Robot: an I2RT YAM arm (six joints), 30 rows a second.
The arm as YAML. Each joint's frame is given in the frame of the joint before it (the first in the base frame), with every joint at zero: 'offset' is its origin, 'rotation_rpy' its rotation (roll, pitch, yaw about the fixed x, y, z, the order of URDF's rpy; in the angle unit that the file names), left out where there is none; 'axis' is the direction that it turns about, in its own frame. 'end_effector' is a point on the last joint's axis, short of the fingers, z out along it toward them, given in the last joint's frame.
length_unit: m
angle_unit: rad
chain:
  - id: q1
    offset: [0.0, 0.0, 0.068]
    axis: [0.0, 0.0, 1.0]
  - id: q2
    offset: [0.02, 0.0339, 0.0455]
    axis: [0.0, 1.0, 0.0]
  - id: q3
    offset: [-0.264, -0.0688, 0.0]
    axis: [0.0, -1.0, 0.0]
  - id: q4
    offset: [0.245, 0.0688, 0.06]
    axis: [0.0, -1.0, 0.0]
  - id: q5
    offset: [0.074, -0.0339, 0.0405]
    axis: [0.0, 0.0, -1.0]
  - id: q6
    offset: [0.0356, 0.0, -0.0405]
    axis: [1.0, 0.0, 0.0]
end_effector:
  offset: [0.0, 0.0, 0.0]
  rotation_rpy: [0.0, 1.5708, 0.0]
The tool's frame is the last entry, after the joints.
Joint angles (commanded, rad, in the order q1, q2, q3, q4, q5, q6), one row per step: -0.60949 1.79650 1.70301 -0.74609 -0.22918 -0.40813; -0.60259 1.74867 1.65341 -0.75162 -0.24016 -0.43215; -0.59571 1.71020 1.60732 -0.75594 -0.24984 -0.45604; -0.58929 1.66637 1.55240 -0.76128 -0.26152 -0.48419; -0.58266 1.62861 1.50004 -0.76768 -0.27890 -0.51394; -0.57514 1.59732 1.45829 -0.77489 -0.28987 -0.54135; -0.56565 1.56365 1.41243 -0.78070 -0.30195 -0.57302; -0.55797 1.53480 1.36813 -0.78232 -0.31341 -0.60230; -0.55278 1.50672 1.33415 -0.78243 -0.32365 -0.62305; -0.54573 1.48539 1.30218 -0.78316 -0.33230 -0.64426; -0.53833 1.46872 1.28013 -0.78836 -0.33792 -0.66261; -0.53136 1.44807 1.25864 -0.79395 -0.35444 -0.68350; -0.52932 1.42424 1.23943 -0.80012 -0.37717 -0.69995; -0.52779 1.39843 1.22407 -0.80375 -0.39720 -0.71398
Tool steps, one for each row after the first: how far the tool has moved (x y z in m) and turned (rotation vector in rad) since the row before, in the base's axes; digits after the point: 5 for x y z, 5 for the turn. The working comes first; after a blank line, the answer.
Tool pose at each row, in the base's axes (x y z in m, rotation vector in rad; the steps are taken from these numbers as rounded here): 0.33357 -0.22302 0.32678 0.13540 2.38770 -0.20540; 0.32464 -0.21306 0.32841 0.09473 2.39304 -0.19715; 0.31736 -0.20449 0.32732 0.05568 2.40205 -0.18730; 0.30846 -0.19514 0.32483 0.01186 2.41359 -0.17442; 0.30058 -0.18634 0.32063 -0.03595 2.42558 -0.15264; 0.29417 -0.17857 0.31726 -0.07993 2.43586 -0.13804; 0.28744 -0.16994 0.31321 -0.13203 2.44439 -0.12266; 0.28143 -0.16271 0.30818 -0.17899 2.45124 -0.10795; 0.27573 -0.15681 0.30604 -0.21362 2.44912 -0.09952; 0.27142 -0.15123 0.30232 -0.24967 2.45136 -0.08826; 0.26809 -0.14635 0.29996 -0.28170 2.45411 -0.07927; 0.26413 -0.14091 0.29892 -0.32033 2.44666 -0.06300; 0.25911 -0.13639 0.29939 -0.34977 2.43248 -0.04417; 0.25409 -0.13218 0.30157 -0.37570 2.41286 -0.03397

-0.00893 0.00996 0.00163 -0.00506 0.00560 0.03164; -0.00728 0.00857 -0.00109 -0.00310 0.00955 0.03071; -0.00890 0.00935 -0.00249 -0.00204 0.01260 0.03474; -0.00788 0.00880 -0.00420 0.00332 0.01346 0.03983; -0.00641 0.00777 -0.00337 -0.00092 0.01253 0.03499; -0.00673 0.00863 -0.00405 -0.00255 0.01205 0.04093; -0.00601 0.00723 -0.00503 -0.00172 0.01077 0.03698; -0.00570 0.00590 -0.00214 -0.00288 0.00122 0.02718; -0.00431 0.00558 -0.00372 -0.00140 0.00618 0.02847; -0.00333 0.00488 -0.00236 -0.00205 0.00654 0.02488; -0.00396 0.00544 -0.00104 0.00205 -0.00198 0.03249; -0.00502 0.00452 0.00047 0.00680 -0.00901 0.02742; -0.00502 0.00421 0.00218 0.00203 -0.01522 0.02347
